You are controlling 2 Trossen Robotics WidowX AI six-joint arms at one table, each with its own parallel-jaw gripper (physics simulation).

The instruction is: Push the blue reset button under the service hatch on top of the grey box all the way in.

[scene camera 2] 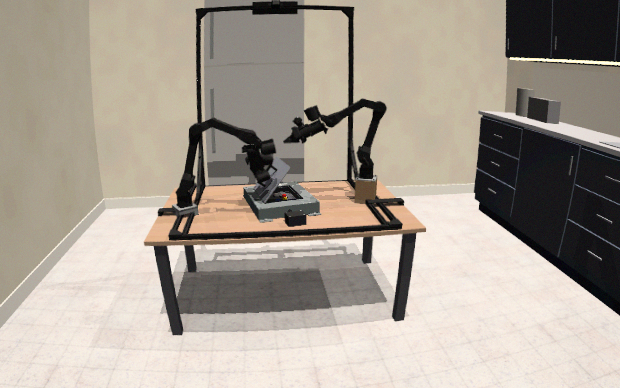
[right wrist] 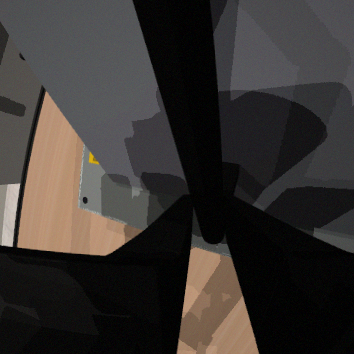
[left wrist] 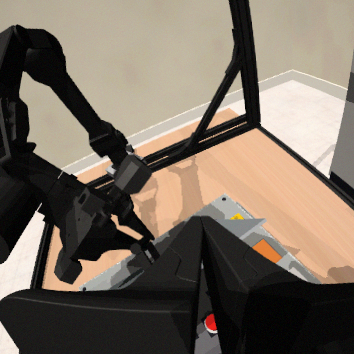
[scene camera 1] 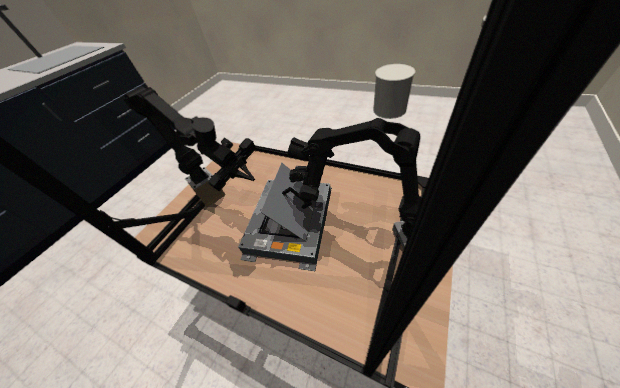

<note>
My left gripper (scene camera 1: 254, 179) is shut, holding nothing. I also see my right gripper (scene camera 1: 306, 203) and a service hatch (scene camera 1: 283, 205).
My left gripper is seen too in the left wrist view (left wrist: 199, 223). My right gripper also shows in the right wrist view (right wrist: 206, 203) and in the left wrist view (left wrist: 149, 242). The service hatch is seen too in the right wrist view (right wrist: 247, 105).
</note>
